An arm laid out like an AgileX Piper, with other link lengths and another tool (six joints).
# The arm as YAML. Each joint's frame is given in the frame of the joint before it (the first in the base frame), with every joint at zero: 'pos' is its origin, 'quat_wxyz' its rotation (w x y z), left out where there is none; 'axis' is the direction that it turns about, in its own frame. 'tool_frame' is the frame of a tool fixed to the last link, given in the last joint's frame.
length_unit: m
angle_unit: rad
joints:
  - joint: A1
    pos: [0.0, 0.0, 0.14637]
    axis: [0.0, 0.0, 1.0]
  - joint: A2
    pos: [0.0, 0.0, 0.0]
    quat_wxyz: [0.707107, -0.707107, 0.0, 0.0]
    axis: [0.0, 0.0, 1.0]
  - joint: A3
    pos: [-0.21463, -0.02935, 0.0]
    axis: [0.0, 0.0, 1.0]
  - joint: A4
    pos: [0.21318, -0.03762, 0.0]
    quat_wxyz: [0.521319, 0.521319, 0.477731, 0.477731]
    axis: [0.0, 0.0, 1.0]
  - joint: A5
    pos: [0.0, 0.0, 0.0]
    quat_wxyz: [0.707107, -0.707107, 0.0, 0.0]
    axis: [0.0, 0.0, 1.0]
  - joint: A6
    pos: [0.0, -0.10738, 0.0]
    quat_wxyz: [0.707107, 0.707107, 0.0, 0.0]
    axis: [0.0, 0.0, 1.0]
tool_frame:
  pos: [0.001, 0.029, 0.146]
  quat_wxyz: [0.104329, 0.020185, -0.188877, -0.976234]
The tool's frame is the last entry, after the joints.
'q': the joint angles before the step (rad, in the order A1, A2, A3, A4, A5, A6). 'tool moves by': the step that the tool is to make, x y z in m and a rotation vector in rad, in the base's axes. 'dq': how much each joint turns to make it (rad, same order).
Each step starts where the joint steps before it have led.
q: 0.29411, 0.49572, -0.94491, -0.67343, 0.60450, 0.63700
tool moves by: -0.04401, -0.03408, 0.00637, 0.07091, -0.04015, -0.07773
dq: -0.00004, -0.17942, 0.00001, 0.00006, 0.15386, -0.00003
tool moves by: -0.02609, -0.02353, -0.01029, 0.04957, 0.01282, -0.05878
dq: 0.00001, -0.10687, 0.00001, -0.00004, 0.13040, -0.00604
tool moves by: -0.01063, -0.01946, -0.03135, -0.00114, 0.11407, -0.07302
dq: -0.01837, -0.03442, -0.00001, 0.00960, 0.15012, -0.05188
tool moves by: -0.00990, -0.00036, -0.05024, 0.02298, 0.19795, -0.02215
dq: -0.05695, -0.00197, -0.00002, 0.11204, 0.17231, -0.09096
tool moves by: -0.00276, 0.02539, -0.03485, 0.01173, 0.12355, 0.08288
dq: -0.04918, -0.00578, 0.03344, 0.15555, 0.05344, -0.10160
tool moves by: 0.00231, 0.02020, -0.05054, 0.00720, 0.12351, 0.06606
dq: -0.02862, -0.03657, 0.13877, 0.10168, 0.00119, -0.05480
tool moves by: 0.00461, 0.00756, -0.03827, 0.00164, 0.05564, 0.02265
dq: -0.01448, -0.05268, 0.14830, 0.03419, -0.04546, -0.01173
